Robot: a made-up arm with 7 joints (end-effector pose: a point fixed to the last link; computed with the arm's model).
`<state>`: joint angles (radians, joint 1 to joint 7).
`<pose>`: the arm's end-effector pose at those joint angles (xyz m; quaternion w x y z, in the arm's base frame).
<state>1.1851 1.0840 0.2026 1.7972 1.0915 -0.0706 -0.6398</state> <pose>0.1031 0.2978 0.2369 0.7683 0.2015 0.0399 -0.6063</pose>
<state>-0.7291 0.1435 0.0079 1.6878 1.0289 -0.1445 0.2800</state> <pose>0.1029 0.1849 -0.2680 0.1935 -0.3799 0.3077 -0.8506</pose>
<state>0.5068 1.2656 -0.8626 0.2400 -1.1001 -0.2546 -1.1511</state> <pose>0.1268 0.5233 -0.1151 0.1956 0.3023 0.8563 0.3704</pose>
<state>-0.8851 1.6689 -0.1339 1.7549 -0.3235 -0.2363 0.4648</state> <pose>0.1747 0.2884 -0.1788 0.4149 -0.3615 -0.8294 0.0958</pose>
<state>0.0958 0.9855 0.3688 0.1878 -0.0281 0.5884 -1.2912</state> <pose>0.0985 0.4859 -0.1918 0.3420 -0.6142 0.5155 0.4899</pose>
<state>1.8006 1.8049 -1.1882 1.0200 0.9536 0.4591 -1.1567</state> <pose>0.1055 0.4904 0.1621 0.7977 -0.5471 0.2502 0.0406</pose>
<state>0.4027 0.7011 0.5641 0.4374 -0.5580 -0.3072 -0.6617</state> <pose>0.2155 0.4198 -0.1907 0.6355 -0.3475 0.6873 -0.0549</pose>
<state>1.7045 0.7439 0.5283 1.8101 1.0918 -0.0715 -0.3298</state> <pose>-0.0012 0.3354 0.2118 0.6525 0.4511 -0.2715 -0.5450</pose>
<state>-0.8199 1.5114 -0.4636 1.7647 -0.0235 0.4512 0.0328</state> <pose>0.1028 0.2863 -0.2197 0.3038 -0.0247 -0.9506 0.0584</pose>
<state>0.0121 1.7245 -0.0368 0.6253 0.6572 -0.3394 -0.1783</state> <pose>0.1767 0.5145 0.1103 0.6064 -0.1520 0.7788 -0.0508</pose>
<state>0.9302 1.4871 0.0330 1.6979 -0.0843 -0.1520 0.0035</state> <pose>0.1623 0.3015 0.2283 0.7029 0.3060 0.6401 0.0515</pose>
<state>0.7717 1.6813 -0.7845 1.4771 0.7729 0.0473 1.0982</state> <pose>0.2759 0.3872 0.0835 0.1131 -0.0799 -0.8722 0.4690</pose>
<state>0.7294 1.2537 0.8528 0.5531 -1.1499 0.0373 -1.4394</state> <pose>0.1261 0.5441 0.0300 0.7440 -0.2505 0.2375 0.5722</pose>
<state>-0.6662 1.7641 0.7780 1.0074 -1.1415 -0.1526 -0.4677</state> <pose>0.2544 0.4453 0.0804 0.2551 0.3136 0.7490 0.5249</pose>
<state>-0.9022 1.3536 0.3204 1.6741 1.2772 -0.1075 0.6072</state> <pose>0.2252 0.3492 -0.1120 0.0388 0.0790 -0.6627 0.7437</pose>
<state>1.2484 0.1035 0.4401 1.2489 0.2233 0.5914 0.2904</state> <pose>0.3225 0.2637 0.1391 0.4072 0.0141 0.3628 -0.8381</pose>
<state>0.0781 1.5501 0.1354 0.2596 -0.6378 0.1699 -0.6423</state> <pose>0.0906 0.5566 0.0211 0.3237 -0.2723 0.7325 0.5335</pose>
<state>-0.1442 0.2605 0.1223 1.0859 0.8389 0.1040 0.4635</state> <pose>0.1976 0.2602 -0.2864 0.1328 -0.3584 0.4050 -0.8306</pose>
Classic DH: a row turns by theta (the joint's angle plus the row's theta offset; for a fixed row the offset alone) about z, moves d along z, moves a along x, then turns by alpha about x. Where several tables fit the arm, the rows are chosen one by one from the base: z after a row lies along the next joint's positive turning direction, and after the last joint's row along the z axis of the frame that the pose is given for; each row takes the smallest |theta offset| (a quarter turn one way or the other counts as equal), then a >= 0, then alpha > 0; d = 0 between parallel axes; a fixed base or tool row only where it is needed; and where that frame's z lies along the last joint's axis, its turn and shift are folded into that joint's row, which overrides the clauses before.
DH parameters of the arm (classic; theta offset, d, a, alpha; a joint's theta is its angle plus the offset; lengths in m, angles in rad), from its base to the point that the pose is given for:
base (fixed): 0 0.0234 0.019 1.5708
joint 1: 1.5708 -0.134 0.0192 1.5708
joint 2: 1.5708 0.0067 0.0281 1.5708
joint 3: 1.5708 -0.2021 0.0158 1.5708
joint 4: 0 -0.0244 -0.0229 -1.5708
joint 5: 0 -0.22 0.025 -1.5708
joint 6: 1.5708 -0.0126 0.025 -1.5708
joint 7: -0.6611 -0.0053 -0.003 -1.7817
tool (fixed): -2.8535 -0.0192 0 0

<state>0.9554 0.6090 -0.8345 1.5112 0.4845 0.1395 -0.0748</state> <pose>0.3495 0.1049 0.0320 0.3086 0.2098 0.7053 -0.6028</pose>
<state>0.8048 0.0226 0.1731 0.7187 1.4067 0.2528 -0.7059</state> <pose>0.3839 0.1880 -0.1119 0.1432 -0.6504 0.0704 -0.7426</pose>
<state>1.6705 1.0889 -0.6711 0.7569 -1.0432 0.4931 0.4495</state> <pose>0.2712 0.4133 0.1975 0.4244 -0.3447 0.8210 0.1645</pose>
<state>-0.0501 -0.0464 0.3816 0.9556 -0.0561 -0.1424 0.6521</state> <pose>0.1999 0.1978 -0.3061 0.0794 -0.2288 0.6078 -0.7563</pose>
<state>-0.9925 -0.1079 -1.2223 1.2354 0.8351 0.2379 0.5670</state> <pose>-0.1168 -0.1331 -0.2200 0.6146 0.3652 -0.0201 0.6989</pose>
